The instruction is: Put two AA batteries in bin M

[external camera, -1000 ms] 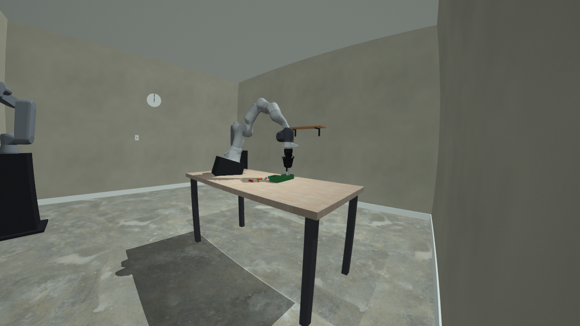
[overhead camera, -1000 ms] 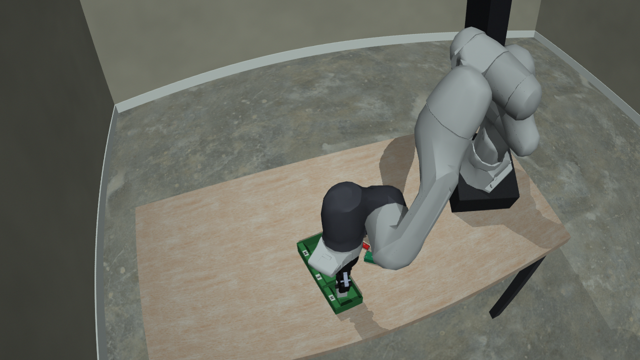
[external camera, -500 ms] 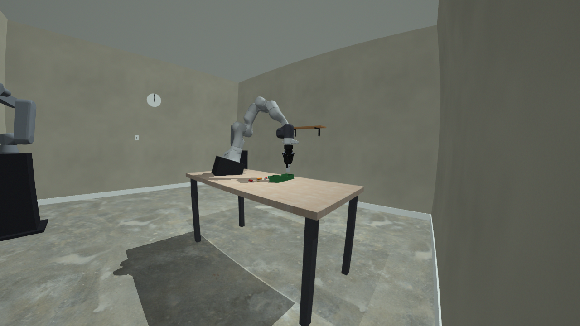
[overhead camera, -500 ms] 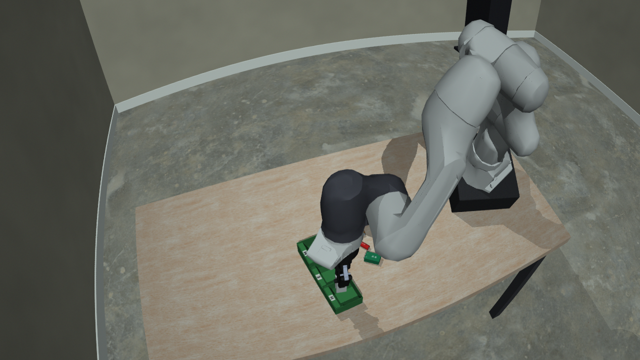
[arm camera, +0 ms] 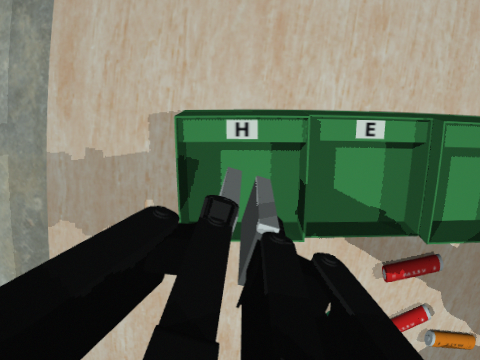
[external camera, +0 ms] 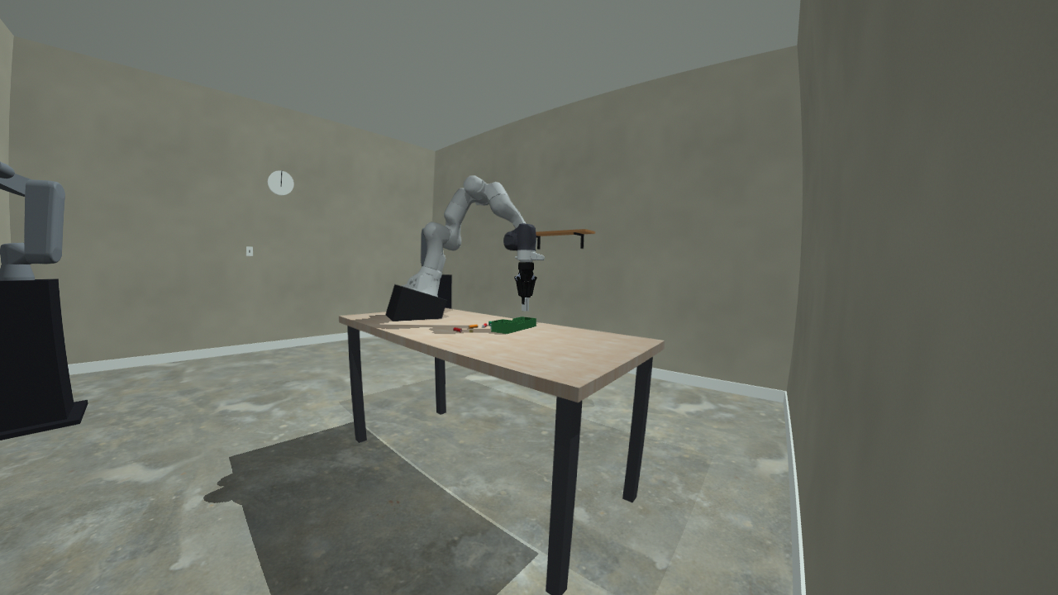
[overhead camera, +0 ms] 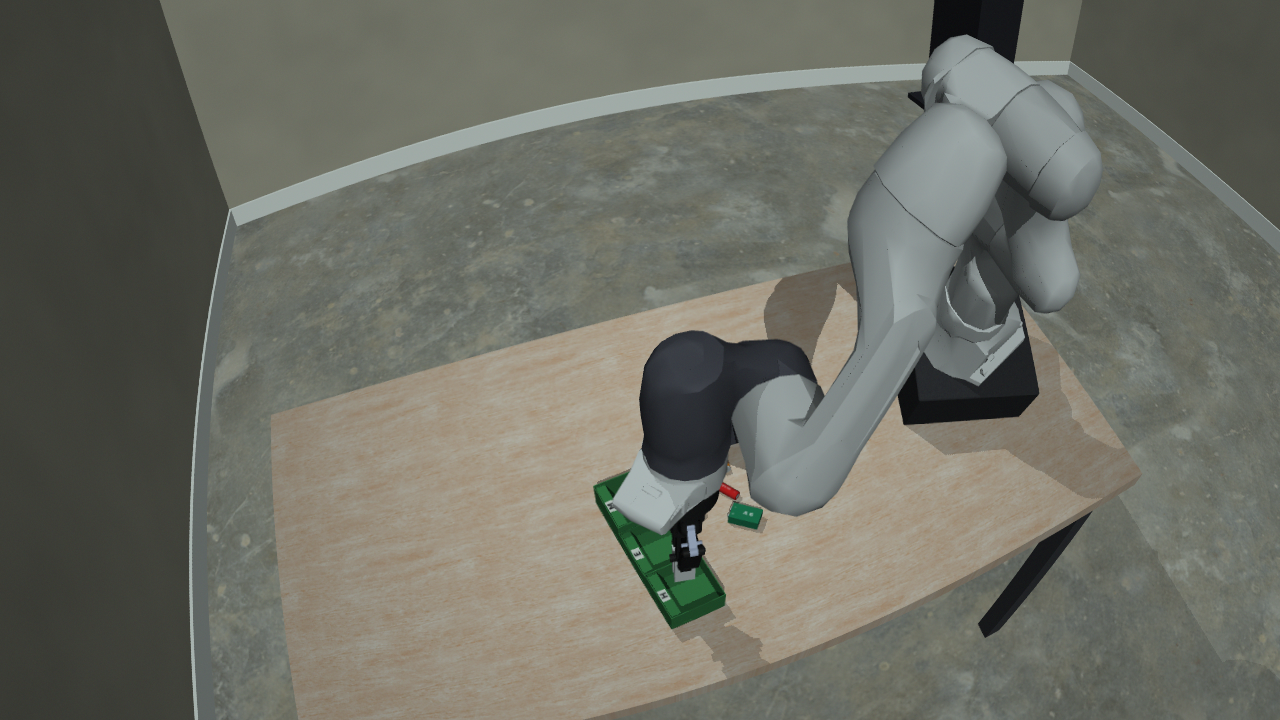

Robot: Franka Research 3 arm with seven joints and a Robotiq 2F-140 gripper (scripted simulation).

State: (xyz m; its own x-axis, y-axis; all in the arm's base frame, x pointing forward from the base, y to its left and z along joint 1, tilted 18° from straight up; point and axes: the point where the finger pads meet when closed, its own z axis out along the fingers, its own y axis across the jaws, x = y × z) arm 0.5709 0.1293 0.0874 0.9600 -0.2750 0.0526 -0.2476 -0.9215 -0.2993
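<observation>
The red AA battery lies 8 cm behind my hand, 14 cm to the right of it and 10 cm below it. Also, from my hand: orange battery 15 cm behind, 20 cm to the right, 10 cm below; small green block battery 13 cm behind, 9 cm to the right, 10 cm below; bin marked M 8 cm to the right, 9 cm below.
</observation>
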